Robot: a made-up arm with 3 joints. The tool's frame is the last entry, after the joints.
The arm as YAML. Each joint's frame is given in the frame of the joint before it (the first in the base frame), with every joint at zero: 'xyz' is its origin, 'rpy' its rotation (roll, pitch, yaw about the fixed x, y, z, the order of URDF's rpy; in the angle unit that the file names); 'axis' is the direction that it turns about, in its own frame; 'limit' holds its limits. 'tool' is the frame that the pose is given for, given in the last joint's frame.
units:
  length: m
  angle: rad
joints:
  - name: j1
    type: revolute
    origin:
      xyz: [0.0, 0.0, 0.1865]
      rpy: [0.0, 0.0, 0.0]
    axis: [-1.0, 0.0, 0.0]
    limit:
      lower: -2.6
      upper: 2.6
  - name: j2
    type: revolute
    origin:
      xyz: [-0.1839, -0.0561, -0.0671]
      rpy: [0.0, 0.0, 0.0]
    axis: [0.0, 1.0, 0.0]
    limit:
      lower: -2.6
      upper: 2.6
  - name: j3
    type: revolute
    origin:
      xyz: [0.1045, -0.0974, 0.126]
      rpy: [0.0, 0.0, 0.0]
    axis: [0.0, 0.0, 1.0]
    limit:
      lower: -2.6
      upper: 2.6
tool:
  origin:
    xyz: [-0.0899, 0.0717, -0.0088]
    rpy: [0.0, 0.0, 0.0]
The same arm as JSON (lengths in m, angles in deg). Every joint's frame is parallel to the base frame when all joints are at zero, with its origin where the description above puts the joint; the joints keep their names.
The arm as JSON. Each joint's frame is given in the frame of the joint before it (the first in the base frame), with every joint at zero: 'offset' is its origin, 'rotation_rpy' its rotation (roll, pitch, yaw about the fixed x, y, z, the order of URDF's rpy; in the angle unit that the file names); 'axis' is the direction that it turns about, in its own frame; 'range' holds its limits. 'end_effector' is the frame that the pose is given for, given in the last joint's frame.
{"length_unit": "m", "angle_unit": "deg", "chain": [{"id": "j1", "offset": [0.0, 0.0, 0.1865], "rotation_rpy": [0.0, 0.0, 0.0], "axis": "-x", "range": [-148.97, 148.97]}, {"id": "j2", "offset": [-0.1839, -0.0561, -0.0671], "rotation_rpy": [0.0, 0.0, 0.0], "axis": "+y", "range": [-148.97, 148.97]}, {"id": "j3", "offset": [0.1045, -0.0974, 0.126], "rotation_rpy": [0.0, 0.0, 0.0], "axis": "+z", "range": [-148.97, 148.97]}], "end_effector": {"offset": [-0.0899, 0.0717, -0.0088], "rotation_rpy": [0.0, 0.0, 0.0]}}
